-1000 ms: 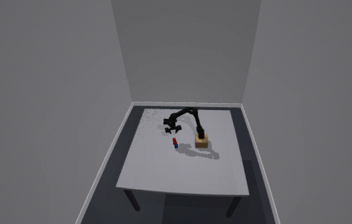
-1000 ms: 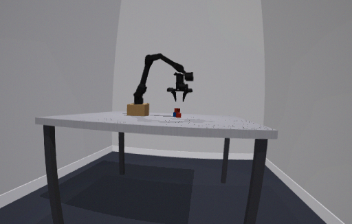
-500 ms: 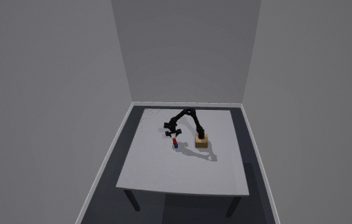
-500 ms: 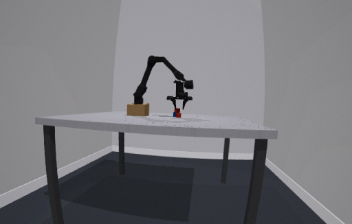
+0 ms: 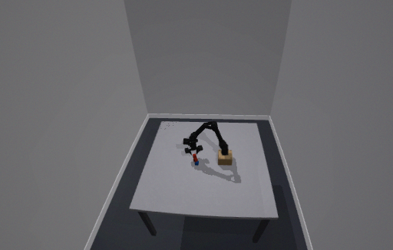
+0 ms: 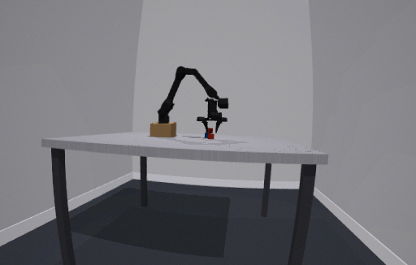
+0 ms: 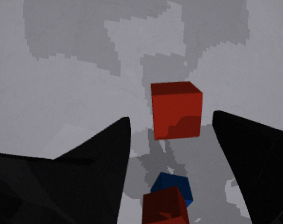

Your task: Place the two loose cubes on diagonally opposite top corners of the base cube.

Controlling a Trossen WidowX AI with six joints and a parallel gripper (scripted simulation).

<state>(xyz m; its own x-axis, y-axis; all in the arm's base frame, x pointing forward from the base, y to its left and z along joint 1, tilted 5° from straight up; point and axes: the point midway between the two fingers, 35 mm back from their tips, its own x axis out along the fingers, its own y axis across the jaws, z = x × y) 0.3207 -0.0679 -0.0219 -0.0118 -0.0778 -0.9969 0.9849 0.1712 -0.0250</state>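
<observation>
My gripper tip is now 2 cm past the blue cube, 10 cm to the right of it and 2 cm above it.
</observation>
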